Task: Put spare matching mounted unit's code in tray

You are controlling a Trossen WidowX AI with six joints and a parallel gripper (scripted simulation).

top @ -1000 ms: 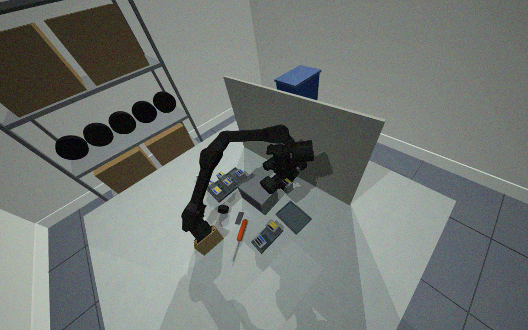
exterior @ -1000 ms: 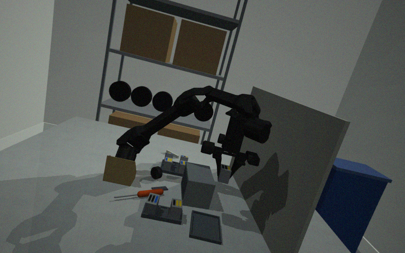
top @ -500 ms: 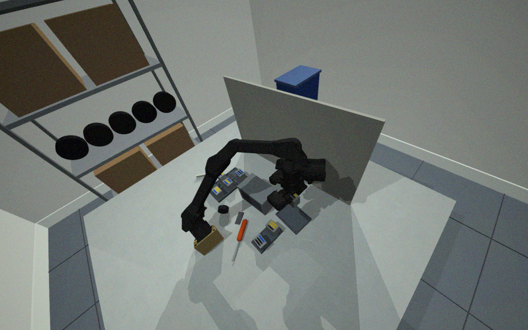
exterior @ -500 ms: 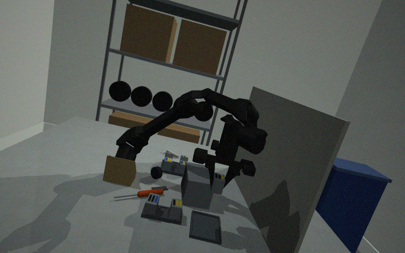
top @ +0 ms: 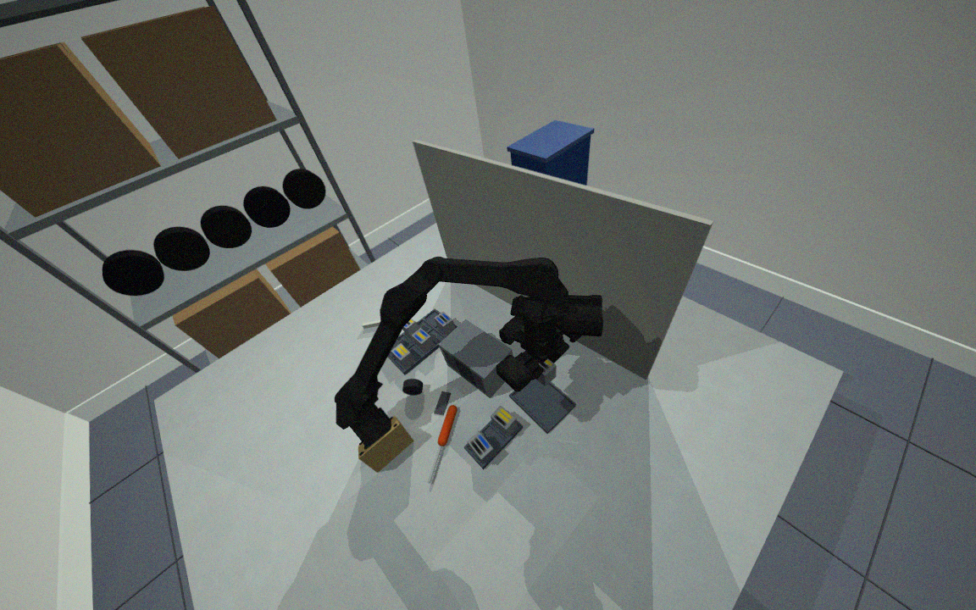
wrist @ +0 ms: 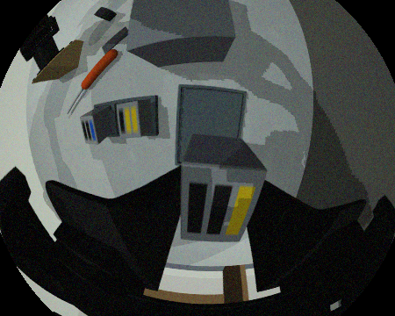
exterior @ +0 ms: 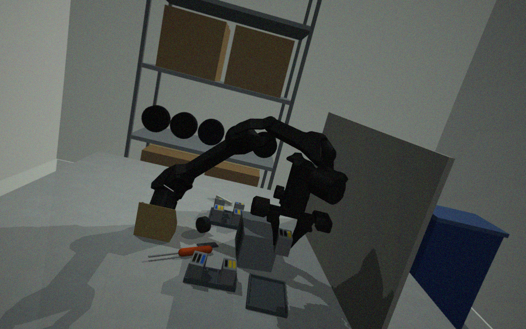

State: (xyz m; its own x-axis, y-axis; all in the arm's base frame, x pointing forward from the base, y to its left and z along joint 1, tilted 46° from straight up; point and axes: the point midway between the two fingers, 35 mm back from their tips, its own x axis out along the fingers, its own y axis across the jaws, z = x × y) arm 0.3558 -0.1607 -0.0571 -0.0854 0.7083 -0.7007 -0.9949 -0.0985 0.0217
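Now: gripper tip 13 cm above the tray. The rest, counted from my gripper tip: tall panel: 22 cm to the left, 17 cm ahead, 9 cm above; then grey mounted unit: 19 cm to the left, 9 cm below, 6 cm behind; then grey spare: 2 cm above.
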